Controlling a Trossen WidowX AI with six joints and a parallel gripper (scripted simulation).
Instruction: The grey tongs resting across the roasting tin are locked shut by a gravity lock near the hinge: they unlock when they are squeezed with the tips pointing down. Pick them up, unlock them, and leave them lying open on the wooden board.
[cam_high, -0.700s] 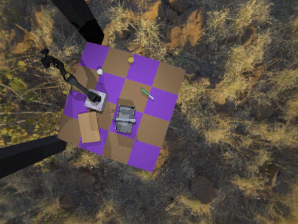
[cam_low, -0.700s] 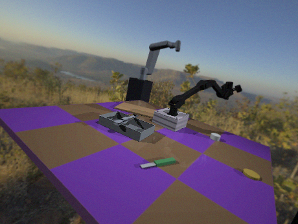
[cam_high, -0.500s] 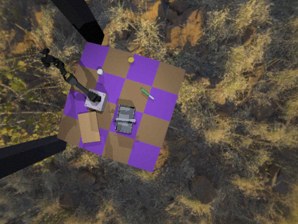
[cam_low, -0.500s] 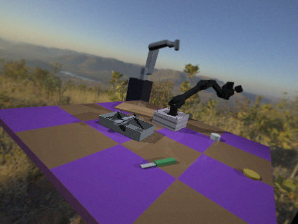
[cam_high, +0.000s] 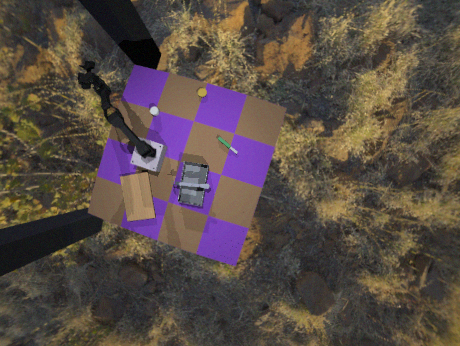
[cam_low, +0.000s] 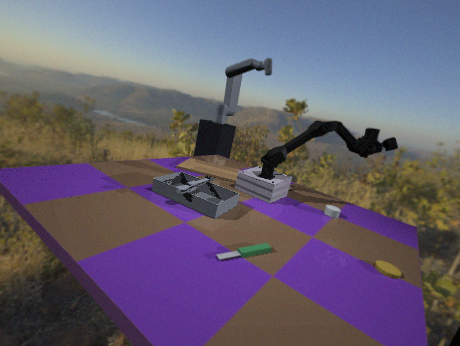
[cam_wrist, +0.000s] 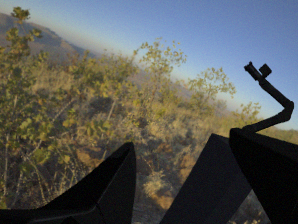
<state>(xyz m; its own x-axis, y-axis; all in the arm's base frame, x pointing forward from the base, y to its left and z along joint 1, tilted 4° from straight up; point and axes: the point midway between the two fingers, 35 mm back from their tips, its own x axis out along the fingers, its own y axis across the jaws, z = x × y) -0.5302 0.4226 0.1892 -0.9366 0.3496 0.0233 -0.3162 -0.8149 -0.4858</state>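
Right now my gripper tip is 890 mm short of the roasting tin, 580 mm to the left of it and 310 mm above it. From my gripper tip the other things lie so: yellow disc 780 mm ahead, 330 mm below, 120 mm to the left; white puck 460 mm ahead, 320 mm below, 110 mm to the right; wooden board 790 mm to the right, 470 mm ahead, 330 mm below.
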